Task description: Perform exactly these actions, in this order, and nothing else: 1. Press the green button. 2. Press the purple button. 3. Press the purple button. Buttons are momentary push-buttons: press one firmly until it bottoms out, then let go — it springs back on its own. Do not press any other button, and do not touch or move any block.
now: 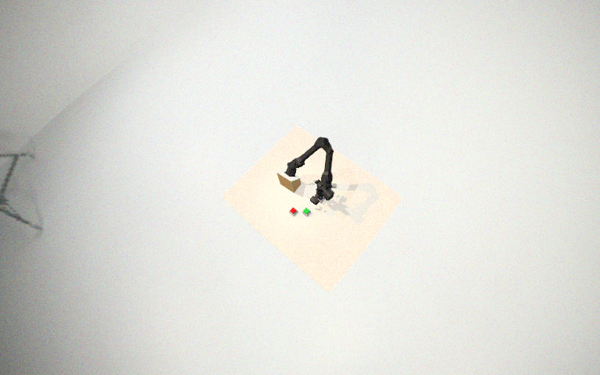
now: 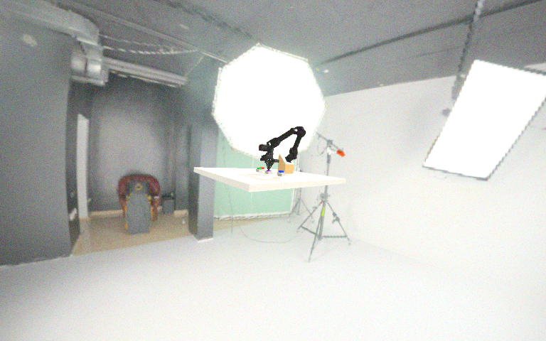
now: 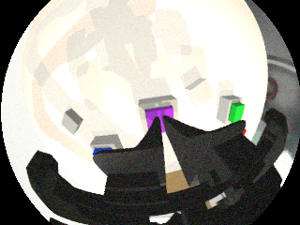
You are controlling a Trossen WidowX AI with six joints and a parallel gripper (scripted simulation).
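Now: the purple button 1 cm below my gripper tip. Round my gripper tip: red button: 21 cm to the right, 8 cm behind; green button: 15 cm to the right, 1 cm behind; blue button: 9 cm to the left, 6 cm behind.
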